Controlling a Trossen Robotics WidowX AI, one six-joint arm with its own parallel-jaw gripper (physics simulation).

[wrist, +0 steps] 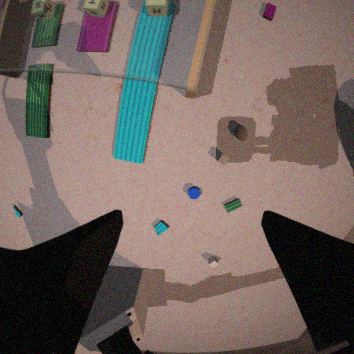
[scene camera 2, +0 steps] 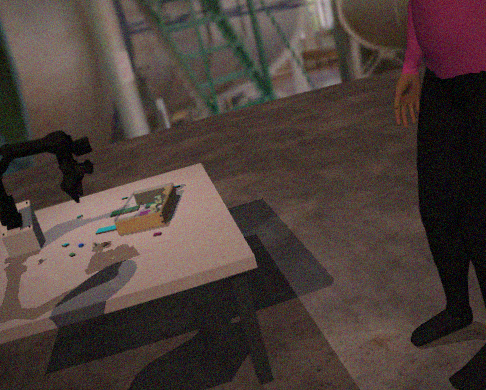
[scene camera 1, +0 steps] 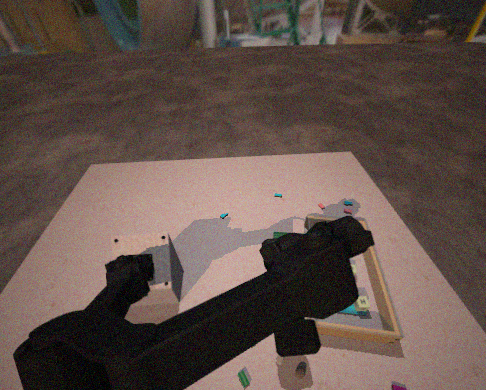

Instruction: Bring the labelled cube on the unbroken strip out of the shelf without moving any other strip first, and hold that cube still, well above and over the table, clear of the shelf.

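The long cyan strip (scene camera 1: 352, 310) (scene camera 2: 106, 229) (wrist: 136, 100) is unbroken. It runs out through the shelf's open side, with a cube marked H (scene camera 1: 362, 302) (wrist: 157, 8) on its inner end. The green strip is in two pieces, one inside (wrist: 48, 27) and one outside (wrist: 39, 102), with a gap between them; a labelled cube (wrist: 42, 8) is on the inner piece. A short magenta strip (wrist: 97, 31) with another labelled cube (wrist: 96, 6) lies wholly inside. My gripper (scene camera 2: 76, 199) (wrist: 193, 218) is open and empty, high above the table, away from the shelf. The arm hides much of the shelf in scene camera 1.
The shelf (scene camera 1: 382, 285) (scene camera 2: 142, 223) (wrist: 200, 50) has wooden side and back walls. Small loose bits lie around: a blue disc (wrist: 194, 192), a cyan bit (wrist: 160, 227), a green bit (wrist: 232, 205), a brown stone (wrist: 238, 130) and a magenta bit (wrist: 269, 11). A person (scene camera 2: 447, 150) stands beyond the table.
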